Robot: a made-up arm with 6 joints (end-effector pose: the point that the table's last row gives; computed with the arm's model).
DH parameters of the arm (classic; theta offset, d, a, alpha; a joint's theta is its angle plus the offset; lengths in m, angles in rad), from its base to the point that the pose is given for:
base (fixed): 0 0 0 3.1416
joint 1: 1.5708 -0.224 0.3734 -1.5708
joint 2: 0 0.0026 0.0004 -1.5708
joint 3: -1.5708 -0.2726 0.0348 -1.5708
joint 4: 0 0.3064 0.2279 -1.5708
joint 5: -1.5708 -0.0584 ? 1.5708
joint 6: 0 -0.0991 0.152 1.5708
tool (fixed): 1.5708 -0.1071 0 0
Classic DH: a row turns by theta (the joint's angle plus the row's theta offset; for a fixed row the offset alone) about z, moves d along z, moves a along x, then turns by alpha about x.
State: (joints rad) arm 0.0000 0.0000 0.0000 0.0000 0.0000 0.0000
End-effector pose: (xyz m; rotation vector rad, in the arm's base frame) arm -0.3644 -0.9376 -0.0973 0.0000 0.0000 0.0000
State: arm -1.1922 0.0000 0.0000 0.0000 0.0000 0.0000
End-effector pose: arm 0.7365 -0.6852 -0.0973 0.0000 0.0000 1.1922
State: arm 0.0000 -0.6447 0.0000 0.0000 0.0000 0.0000
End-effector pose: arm -0.3644 -0.6313 -0.3719 0.6447 0.0000 0.0000
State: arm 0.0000 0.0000 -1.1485 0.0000 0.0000 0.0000
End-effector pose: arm -0.6652 -0.2749 -0.0973 0.0000 0.0000 -1.1485
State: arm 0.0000 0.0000 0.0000 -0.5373 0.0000 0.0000
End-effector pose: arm -0.3433 -0.9376 0.0769 0.0000 0.5373 0.0000
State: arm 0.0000 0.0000 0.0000 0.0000 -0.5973 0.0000
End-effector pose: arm -0.2025 -0.9488 -0.0973 0.0000 0.0000 0.5973
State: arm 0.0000 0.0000 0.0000 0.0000 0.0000 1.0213
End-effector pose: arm -0.3644 -0.7736 -0.1758 1.0213 0.0000 0.0000
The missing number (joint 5, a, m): 0.1054
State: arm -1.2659 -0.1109 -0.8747 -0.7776 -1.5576 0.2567
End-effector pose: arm 0.3865 -0.5178 -0.1243 0.7853 1.0455 1.7466
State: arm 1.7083 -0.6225 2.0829 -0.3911 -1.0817 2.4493
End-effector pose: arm -0.4730 -0.4122 0.0725 1.6471 1.4833 0.5917
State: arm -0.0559 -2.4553 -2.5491 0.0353 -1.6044 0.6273
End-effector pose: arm -0.1278 -0.4278 0.7690 2.6780 1.1888 -0.8218
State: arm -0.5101 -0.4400 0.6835 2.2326 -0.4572 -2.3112
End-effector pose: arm 0.4036 -0.2644 -0.5126 -0.3076 -1.0939 -1.7579
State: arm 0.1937 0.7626 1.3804 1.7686 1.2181 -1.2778
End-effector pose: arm 0.0670 -1.0728 -0.2393 -0.3415 -0.4020 -0.1956
